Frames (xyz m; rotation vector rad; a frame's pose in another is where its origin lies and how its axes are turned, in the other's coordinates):
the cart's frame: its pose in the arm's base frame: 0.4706 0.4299 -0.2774 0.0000 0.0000 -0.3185
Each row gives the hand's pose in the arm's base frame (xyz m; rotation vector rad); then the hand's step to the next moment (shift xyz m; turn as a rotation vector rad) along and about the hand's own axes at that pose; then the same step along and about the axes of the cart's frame.
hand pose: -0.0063 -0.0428 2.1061 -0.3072 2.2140 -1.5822
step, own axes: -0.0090 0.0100 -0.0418 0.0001 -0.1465 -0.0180
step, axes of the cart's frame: -0.0227 0.0374 0.0040 -0.0044 -0.0370 0.1428
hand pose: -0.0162 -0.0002 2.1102 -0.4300 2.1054 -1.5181
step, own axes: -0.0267 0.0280 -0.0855 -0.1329 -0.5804 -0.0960
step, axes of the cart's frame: -0.0525 0.0778 0.0006 0.0455 -0.0316 0.6006
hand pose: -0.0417 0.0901 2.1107 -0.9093 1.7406 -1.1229
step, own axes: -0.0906 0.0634 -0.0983 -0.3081 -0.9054 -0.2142
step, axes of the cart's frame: -0.1027 0.1058 -0.0122 0.0160 0.0484 0.9788
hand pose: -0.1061 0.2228 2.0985 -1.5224 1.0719 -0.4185
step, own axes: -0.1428 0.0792 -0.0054 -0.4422 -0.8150 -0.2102
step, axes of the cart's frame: -0.1403 0.0786 -0.0287 -0.1173 0.1289 0.9347
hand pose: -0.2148 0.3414 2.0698 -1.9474 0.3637 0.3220
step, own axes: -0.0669 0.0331 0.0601 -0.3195 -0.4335 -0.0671
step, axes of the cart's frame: -0.0896 0.0230 -0.0251 -0.1538 0.0910 0.5124
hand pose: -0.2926 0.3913 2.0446 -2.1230 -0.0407 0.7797
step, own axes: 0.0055 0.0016 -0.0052 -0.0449 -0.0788 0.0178
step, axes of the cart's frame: 0.0075 -0.0008 -0.0017 -0.0413 0.0387 0.0731
